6 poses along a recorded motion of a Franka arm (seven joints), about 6.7 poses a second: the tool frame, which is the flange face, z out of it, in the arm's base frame.
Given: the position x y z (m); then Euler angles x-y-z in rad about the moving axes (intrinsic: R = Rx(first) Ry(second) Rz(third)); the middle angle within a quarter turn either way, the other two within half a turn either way.
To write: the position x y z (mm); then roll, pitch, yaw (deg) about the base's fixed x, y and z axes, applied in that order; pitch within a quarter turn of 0, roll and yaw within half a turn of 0. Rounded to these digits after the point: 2 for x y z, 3 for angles.
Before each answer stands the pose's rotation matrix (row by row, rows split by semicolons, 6 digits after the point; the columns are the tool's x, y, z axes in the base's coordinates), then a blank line. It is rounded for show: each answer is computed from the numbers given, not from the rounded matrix.
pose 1, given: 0.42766, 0.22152, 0.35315, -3.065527, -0.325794, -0.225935
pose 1, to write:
0.923319 0.212234 -0.320061; 0.247074 -0.966318 0.071995; -0.294001 -0.145553 -0.944657

427.66, 221.52, 353.15, -171.241, 17.098, 14.981
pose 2, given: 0.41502, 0.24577, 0.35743, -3.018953, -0.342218, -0.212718
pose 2, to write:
0.920780 0.198875 -0.335577; 0.249658 -0.961452 0.115239; -0.299723 -0.189889 -0.934937

415.02, 245.77, 357.43, -168.519, 17.441, 15.170
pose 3, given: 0.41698, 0.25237, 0.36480, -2.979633, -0.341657, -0.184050
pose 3, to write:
0.926288 0.172435 -0.335049; 0.233733 -0.960357 0.151932; -0.295568 -0.219045 -0.929870

416.98, 252.37, 364.80, -166.745, 17.192, 14.162
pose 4, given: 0.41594, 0.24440, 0.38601, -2.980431, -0.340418, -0.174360
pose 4, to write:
0.928323 0.163523 -0.333881; 0.223994 -0.962782 0.151257; -0.296721 -0.215202 -0.930400

415.94, 244.40, 386.01, -166.976, 17.261, 13.566
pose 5, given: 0.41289, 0.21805, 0.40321, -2.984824, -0.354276, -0.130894
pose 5, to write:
0.929875 0.122415 -0.346911; 0.182619 -0.972218 0.146431; -0.319348 -0.199516 -0.926396

412.89, 218.05, 403.21, -167.846, 18.624, 11.111
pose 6, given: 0.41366, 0.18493, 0.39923, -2.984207, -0.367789, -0.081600
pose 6, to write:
0.930020 0.076058 -0.359553; 0.136670 -0.979761 0.146255; -0.341152 -0.185160 -0.921592

413.66, 184.93, 399.23, -168.640, 19.947, 8.360
